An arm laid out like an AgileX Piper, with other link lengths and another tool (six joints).
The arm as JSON. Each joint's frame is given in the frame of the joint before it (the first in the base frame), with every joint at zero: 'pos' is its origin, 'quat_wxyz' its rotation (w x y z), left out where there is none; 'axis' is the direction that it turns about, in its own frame. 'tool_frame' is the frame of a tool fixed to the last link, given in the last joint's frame.
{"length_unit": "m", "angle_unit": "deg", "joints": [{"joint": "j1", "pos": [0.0, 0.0, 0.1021], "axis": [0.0, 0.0, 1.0]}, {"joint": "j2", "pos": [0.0, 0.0, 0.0], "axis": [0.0, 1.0, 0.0]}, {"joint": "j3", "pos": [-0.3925, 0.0, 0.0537], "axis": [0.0, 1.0, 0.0]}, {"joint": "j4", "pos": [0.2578, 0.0, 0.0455], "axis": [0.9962, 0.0, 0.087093]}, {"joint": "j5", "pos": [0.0, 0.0, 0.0], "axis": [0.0, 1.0, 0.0]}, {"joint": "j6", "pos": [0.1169, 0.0, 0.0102], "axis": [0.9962, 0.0, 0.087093]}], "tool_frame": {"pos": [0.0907, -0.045, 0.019], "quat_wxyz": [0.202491, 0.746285, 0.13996, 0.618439]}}
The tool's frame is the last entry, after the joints.
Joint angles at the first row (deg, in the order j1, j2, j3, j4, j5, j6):
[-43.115, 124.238, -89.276, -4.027, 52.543, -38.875]
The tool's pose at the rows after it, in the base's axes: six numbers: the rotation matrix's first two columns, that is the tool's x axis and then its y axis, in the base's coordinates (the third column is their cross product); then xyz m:
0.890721 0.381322 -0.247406 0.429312 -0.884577 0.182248 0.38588 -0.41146 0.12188
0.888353 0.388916 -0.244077 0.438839 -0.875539 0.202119 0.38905 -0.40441 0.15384
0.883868 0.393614 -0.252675 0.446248 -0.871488 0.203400 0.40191 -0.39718 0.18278
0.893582 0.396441 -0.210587 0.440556 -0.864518 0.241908 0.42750 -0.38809 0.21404
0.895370 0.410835 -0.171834 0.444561 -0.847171 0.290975 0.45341 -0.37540 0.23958
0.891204 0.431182 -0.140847 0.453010 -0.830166 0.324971 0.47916 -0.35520 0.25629
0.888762 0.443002 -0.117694 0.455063 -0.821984 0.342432 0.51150 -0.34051 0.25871
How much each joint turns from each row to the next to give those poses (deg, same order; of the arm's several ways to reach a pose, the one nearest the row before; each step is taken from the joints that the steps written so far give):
[0.000, -3.907, -0.001, 0.692, 1.230, 0.000]
[0.863, -2.466, -2.167, -0.221, 3.507, -0.001]
[1.789, -0.269, -5.957, -0.638, 6.432, 1.215]
[2.156, -0.001, -6.151, 1.034, 3.219, 1.342]
[2.521, -0.041, -4.382, 0.319, 0.941, 1.213]
[3.128, 0.162, -3.054, 0.000, 0.371, 1.722]
[2.984, 2.792, -5.331, -0.219, 1.085, 2.273]

